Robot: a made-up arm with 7 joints.
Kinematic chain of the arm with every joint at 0, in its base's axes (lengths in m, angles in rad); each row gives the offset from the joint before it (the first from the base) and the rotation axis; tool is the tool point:
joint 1: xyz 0 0 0.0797 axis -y
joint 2: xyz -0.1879 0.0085 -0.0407 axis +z
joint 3: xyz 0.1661 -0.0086 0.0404 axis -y
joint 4: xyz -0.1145 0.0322 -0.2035 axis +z
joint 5: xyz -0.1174 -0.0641 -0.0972 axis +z
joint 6: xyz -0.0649 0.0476 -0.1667 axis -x
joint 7: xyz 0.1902 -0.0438 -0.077 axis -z
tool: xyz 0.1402 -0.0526 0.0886
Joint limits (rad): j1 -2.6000..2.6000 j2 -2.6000..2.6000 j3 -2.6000..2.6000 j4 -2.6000..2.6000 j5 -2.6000..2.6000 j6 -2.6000..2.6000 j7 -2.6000..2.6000
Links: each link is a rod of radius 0.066 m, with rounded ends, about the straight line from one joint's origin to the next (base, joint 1, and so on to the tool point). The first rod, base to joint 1, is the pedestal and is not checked.
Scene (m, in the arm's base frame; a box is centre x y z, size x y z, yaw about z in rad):
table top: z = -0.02
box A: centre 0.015 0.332 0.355 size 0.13 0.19 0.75 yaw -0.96
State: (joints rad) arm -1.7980 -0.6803 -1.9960 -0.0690 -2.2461 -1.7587 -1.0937
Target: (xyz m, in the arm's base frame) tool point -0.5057 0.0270 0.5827
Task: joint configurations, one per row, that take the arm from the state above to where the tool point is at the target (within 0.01 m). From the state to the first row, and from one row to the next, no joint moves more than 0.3 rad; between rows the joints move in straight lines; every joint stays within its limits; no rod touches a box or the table.
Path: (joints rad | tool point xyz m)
1: -1.6846 -0.6120 -1.9171 -0.0434 -2.3346 -1.5016 -0.9915 | 0.5479 -0.1254 0.4238
2: -1.5713 -0.5437 -1.8383 -0.0177 -2.4230 -1.2446 -0.8893 | 0.4976 -0.1195 0.5163
3: -1.4579 -0.4754 -1.7594 0.0079 -2.5115 -0.9875 -0.7871 | 0.4329 -0.1122 0.6003
4: -1.3446 -0.4071 -1.6806 0.0335 -2.6000 -0.7304 -0.6849 | 0.3538 -0.1038 0.6718
5: -1.1899 -0.4898 -1.5467 0.0874 -2.4970 -0.9975 -0.6269 | 0.1471 -0.0736 0.7642
6: -1.0352 -0.5725 -1.4129 0.1413 -2.3939 -1.2645 -0.5688 | -0.0832 -0.0377 0.7838
7: -0.8805 -0.6552 -1.2791 0.1952 -2.2909 -1.5315 -0.5108 | -0.3109 -0.0019 0.7222
8: -0.7258 -0.7379 -1.1453 0.2491 -2.1879 -1.7985 -0.4527 | -0.5057 0.0270 0.5827

